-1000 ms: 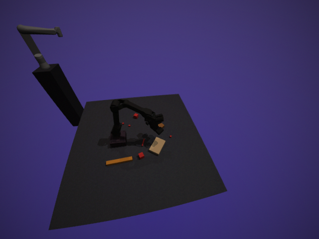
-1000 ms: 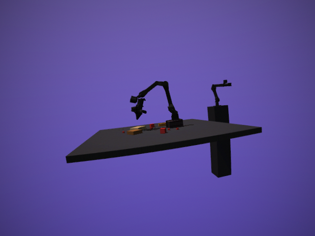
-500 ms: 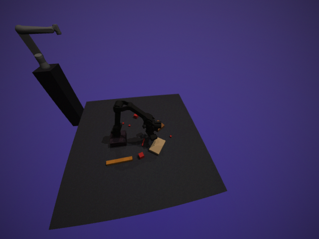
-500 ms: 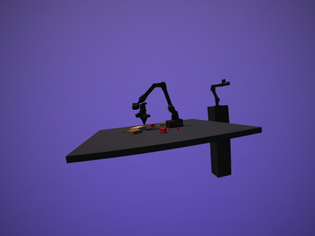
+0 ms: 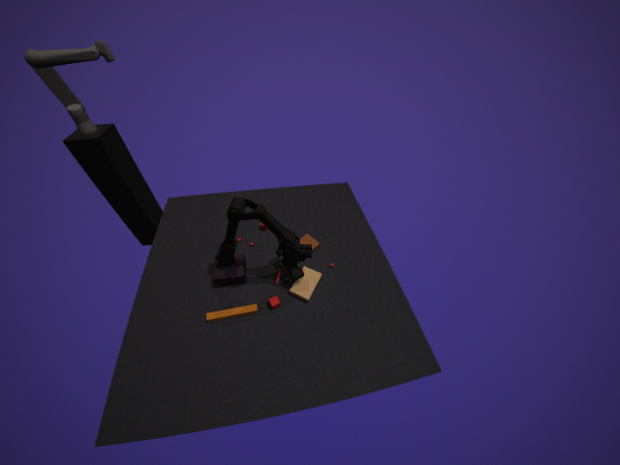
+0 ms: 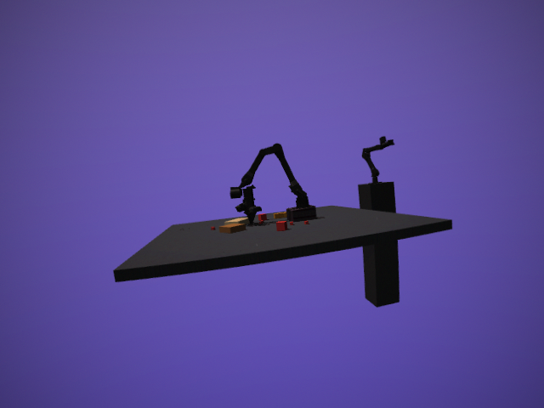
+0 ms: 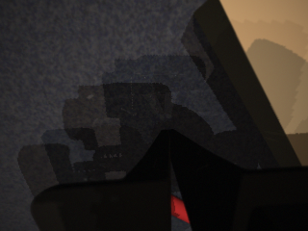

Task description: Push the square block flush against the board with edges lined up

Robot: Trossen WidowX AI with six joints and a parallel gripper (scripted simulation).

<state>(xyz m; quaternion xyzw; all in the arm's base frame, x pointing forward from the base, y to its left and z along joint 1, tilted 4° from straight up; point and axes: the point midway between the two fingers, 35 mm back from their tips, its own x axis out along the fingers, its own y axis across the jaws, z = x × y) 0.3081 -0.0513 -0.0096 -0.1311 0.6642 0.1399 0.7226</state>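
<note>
Now: the red stick 6 cm behind my gripper tip and 2 cm to the right of it. From my gripper tip the other things lie so: flat tan block: 7 cm ahead, 8 cm to the right, 1 cm above; brown square slab: 11 cm ahead, 16 cm to the left, 1 cm above; long orange board: 27 cm behind, 19 cm to the right, 1 cm above.
</note>
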